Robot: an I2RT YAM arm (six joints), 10 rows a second.
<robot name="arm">
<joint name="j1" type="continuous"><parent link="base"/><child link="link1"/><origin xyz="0 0 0.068"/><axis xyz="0 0 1"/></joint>
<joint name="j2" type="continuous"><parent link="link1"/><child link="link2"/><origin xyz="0.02 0.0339 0.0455"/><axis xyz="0 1 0"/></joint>
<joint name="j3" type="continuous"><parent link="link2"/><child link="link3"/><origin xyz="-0.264 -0.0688 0"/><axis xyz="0 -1 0"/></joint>
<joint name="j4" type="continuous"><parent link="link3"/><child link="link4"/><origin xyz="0.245 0.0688 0.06"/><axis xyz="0 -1 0"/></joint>
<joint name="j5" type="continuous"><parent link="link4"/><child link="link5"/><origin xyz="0.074 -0.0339 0.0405"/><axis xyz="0 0 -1"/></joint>
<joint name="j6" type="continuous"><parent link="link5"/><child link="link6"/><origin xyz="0.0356 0 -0.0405"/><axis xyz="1 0 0"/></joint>
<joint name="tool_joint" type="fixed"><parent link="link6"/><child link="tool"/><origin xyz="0 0 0" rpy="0 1.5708 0"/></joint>
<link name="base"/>
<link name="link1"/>
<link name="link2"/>
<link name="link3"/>
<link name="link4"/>
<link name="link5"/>
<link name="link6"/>
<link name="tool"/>
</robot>
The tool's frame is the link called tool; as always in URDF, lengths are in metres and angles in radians. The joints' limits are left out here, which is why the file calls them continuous.
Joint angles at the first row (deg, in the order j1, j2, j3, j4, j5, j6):
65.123 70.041 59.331 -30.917 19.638 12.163
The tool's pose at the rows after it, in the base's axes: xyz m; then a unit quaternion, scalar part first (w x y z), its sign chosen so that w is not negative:
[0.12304 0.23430 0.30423 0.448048 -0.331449 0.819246 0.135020]
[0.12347 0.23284 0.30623 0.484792 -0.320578 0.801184 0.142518]
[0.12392 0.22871 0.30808 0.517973 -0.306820 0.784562 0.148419]
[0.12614 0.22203 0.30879 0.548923 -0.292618 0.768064 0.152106]
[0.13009 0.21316 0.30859 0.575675 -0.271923 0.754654 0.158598]
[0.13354 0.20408 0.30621 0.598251 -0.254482 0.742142 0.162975]
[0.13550 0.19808 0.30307 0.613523 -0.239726 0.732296 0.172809]
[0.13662 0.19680 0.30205 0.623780 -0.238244 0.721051 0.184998]
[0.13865 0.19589 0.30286 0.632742 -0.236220 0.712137 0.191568]
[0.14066 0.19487 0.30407 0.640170 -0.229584 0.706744 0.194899]
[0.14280 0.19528 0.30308 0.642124 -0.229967 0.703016 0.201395]
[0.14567 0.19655 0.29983 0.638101 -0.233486 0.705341 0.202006]
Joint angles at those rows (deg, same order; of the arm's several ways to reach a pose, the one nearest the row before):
65.122 69.341 57.494 -25.320 21.518 10.284
65.123 67.900 55.266 -19.551 23.267 8.535
64.838 66.128 52.883 -14.262 24.774 6.939
63.855 64.160 50.172 -8.929 25.627 4.994
62.151 62.106 47.332 -3.794 25.715 3.880
60.401 60.183 44.338 1.015 25.473 2.808
59.201 58.916 41.846 5.147 24.864 2.678
58.632 58.609 40.534 8.446 23.530 2.109
57.976 58.586 39.964 10.786 22.589 1.519
57.406 58.610 39.681 12.449 22.348 1.410
56.882 59.002 39.352 13.847 21.255 1.410
56.359 59.789 39.221 14.196 20.360 1.475

